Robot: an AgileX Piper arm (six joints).
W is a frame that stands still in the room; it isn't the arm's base.
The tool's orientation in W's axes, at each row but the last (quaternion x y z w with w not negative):
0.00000, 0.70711, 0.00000, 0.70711
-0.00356, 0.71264, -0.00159, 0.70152
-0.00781, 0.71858, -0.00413, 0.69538
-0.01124, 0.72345, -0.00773, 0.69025
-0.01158, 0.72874, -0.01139, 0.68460
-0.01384, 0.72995, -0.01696, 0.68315
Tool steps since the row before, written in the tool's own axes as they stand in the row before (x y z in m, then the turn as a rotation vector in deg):
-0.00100, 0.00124, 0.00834, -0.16, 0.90, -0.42
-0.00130, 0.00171, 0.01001, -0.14, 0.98, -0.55
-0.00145, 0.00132, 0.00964, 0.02, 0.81, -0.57
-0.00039, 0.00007, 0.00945, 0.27, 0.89, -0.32
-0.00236, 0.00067, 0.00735, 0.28, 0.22, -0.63
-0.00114, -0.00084, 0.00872, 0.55, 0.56, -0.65
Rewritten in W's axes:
0.00834, 0.00124, 0.00100, -0.42, 0.90, 0.16
0.01002, 0.00175, 0.00113, -0.55, 0.98, 0.14
0.00967, 0.00139, 0.00111, -0.57, 0.81, -0.01
0.00946, 0.00012, -0.00006, -0.34, 0.88, -0.28
0.00748, 0.00074, 0.00187, -0.65, 0.21, -0.25
0.00877, -0.00084, 0.00060, -0.68, 0.54, -0.53

